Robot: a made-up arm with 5 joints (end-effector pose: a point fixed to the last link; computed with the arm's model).
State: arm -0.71 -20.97 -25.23 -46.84 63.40
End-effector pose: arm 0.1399 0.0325 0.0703 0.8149 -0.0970 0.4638 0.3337
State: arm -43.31 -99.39 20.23 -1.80 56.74
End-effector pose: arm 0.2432 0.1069 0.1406 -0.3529 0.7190 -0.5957 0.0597
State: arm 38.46 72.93 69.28 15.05 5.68
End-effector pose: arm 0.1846 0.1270 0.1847 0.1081 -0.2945 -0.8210 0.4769
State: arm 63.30 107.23 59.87 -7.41 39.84
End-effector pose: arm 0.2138 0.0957 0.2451 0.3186 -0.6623 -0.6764 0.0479
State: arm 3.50 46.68 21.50 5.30 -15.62
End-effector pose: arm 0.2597 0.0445 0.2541 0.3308 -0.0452 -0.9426 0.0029
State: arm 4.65 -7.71 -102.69 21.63 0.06
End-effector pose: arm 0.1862 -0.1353 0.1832 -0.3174 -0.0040 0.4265 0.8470
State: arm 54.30 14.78 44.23 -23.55 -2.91
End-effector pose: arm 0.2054 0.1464 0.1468 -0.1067 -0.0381 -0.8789 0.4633
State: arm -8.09 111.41 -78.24 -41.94 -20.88
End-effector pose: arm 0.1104 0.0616 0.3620 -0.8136 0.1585 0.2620 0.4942
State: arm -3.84 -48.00 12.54 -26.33 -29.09
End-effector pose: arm 0.2719 0.0402 0.1249 0.1075 -0.5799 0.7889 0.1727
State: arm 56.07 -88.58 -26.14 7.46 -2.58
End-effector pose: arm 0.1564 0.2022 0.0502 0.6022 -0.3995 0.6848 0.0936
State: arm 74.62 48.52 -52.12 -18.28 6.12
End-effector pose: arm 0.2796 0.1127 0.2764 -0.2665 -0.2074 0.9295 0.1487
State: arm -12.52 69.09 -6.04 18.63 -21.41
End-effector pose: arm 0.2283 0.0375 0.3191 -0.6011 0.2737 0.7442 0.0994
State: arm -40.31 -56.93 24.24 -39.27 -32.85
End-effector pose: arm 0.2385 -0.0189 0.1287 -0.0141 -0.6462 0.7099 0.2796
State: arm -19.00 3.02 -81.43 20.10 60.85
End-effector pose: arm 0.1412 -0.1451 0.1153 0.0418 -0.2566 0.3070 0.9155
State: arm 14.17 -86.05 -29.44 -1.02 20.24
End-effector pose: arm 0.2072 0.1603 0.0435 0.6293 -0.4762 0.5672 0.2356
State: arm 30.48 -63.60 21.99 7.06 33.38
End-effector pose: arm 0.1887 0.1787 0.1093 -0.5007 0.4369 -0.7125 0.2253
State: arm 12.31 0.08 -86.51 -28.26 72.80
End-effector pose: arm 0.2000 0.0073 0.0743 0.5724 -0.3419 0.3015 0.6816
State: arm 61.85 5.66 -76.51 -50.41 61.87
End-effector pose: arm 0.1836 0.0918 0.0894 0.7013 -0.0072 0.5634 0.4366
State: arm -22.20 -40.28 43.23 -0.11 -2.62
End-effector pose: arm 0.2482 0.0234 0.1631 -0.0302 -0.5679 0.8211 0.0482
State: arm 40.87 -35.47 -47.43 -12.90 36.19
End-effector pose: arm 0.2237 0.0925 0.0294 0.5776 -0.1212 0.7427 0.3162
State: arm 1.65 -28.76 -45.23 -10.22 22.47
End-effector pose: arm 0.2492 -0.0246 0.0494 0.3292 -0.3046 0.6734 0.5877
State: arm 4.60 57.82 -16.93 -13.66 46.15
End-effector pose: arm 0.2321 -0.0752 0.2247 -0.0126 0.1508 0.7679 0.6224
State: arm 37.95 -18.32 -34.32 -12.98 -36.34
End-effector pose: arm 0.3128 0.0565 0.1616 -0.1125 -0.3532 0.8984 0.2355
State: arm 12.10 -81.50 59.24 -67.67 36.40
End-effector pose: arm 0.0932 0.1158 0.0644 -0.5044 0.0155 -0.6430 0.5761
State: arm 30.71 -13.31 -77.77 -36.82 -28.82
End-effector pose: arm 0.2820 -0.0341 0.1192 0.0162 -0.1910 0.7350 0.6504
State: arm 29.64 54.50 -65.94 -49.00 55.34
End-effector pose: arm 0.2253 -0.0143 0.1673 0.2613 -0.2018 0.6472 0.6872
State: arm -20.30 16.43 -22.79 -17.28 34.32
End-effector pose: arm 0.1942 -0.1107 0.1301 0.1817 -0.1055 0.6770 0.7053
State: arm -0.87 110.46 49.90 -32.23 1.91
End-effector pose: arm 0.2076 0.0016 0.2525 -0.0366 0.7025 0.6500 0.2875
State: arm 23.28 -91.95 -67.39 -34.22 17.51
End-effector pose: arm 0.1079 0.1610 0.0453 0.8793 -0.1653 0.3230 0.3085
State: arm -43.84 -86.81 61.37 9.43 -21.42
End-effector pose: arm 0.1956 -0.0321 0.1907 0.3805 0.8488 -0.3671 0.0025
